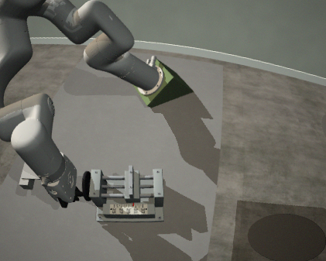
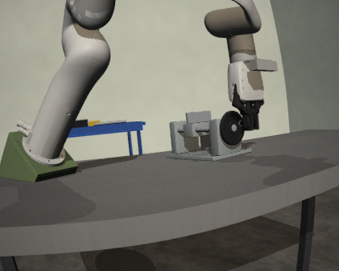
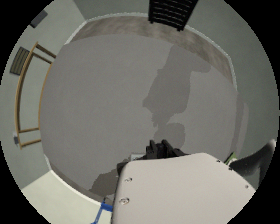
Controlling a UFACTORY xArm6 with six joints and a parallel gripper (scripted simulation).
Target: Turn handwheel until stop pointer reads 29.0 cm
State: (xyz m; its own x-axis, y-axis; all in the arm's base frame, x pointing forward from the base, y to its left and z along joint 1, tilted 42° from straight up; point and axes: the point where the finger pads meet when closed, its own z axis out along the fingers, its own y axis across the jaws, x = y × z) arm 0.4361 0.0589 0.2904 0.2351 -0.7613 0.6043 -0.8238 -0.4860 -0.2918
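Now: the black handwheel 10 mm behind my hand and 20 mm to the left of it. From my hand the other things lie so: movable stop (60 mm behind, 160 mm to the left).
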